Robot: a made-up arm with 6 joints.
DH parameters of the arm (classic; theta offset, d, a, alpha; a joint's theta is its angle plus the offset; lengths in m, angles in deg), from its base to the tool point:
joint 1: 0 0.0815 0 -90
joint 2: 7.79 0 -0.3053 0
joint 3: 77.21 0 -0.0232 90
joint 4: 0 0.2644 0 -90
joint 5: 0 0 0.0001 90
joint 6: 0 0.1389 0 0
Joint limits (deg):
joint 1: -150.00..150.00
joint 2: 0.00..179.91
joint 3: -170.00..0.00
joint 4: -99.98..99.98
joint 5: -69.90..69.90
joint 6: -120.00..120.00
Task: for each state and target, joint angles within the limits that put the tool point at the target. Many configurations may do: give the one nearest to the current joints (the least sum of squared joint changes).
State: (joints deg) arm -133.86 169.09 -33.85 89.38 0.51 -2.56
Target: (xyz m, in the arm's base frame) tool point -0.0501 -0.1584 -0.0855
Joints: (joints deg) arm -125.58 125.07 -19.85 86.96 21.72 -2.56
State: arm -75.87 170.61 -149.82 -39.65 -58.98 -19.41
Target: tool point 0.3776 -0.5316 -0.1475
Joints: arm -57.90 179.91 -136.36 -38.56 -25.58 -19.41
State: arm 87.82 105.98 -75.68 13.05 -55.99 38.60
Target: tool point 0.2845 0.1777 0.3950
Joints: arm 43.99 79.84 -53.37 32.52 -69.12 38.60
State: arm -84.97 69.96 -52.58 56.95 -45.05 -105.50
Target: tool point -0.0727 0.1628 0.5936
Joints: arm -94.82 25.29 -78.99 50.47 -53.55 -105.50
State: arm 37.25 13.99 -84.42 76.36 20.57 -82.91
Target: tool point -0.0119 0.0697 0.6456
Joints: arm 37.86 44.96 -94.01 79.72 27.09 -82.91
